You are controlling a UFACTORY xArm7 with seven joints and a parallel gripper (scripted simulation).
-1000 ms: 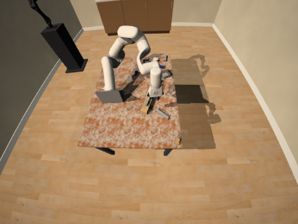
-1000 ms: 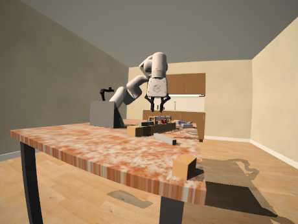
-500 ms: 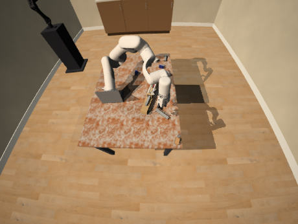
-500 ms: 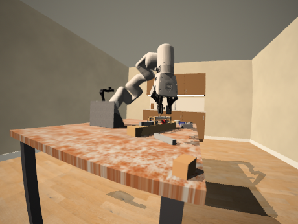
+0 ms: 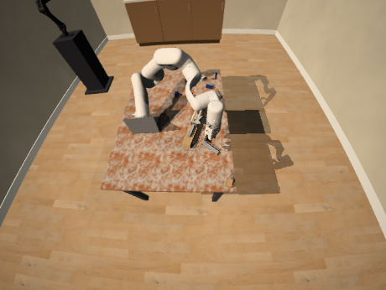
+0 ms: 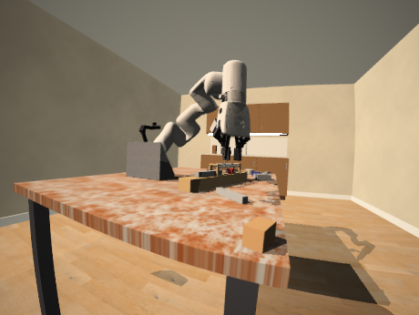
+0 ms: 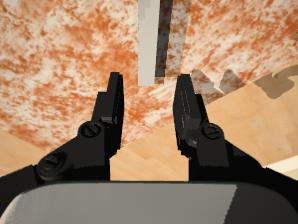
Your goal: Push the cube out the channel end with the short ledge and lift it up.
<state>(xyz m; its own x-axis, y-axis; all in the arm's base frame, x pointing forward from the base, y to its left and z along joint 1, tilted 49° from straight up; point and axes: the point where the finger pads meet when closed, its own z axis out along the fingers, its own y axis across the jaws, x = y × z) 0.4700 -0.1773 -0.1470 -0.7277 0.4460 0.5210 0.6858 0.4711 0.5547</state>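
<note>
Now: the pale grey stick 13 cm below my hand. Also, from my hand: red cube: 6 cm behind, 29 cm to the left, 8 cm below; then tan block: 10 cm ahead, 26 cm to the right, 12 cm below; then channel: 7 cm behind, 25 cm to the left, 8 cm below.
</note>
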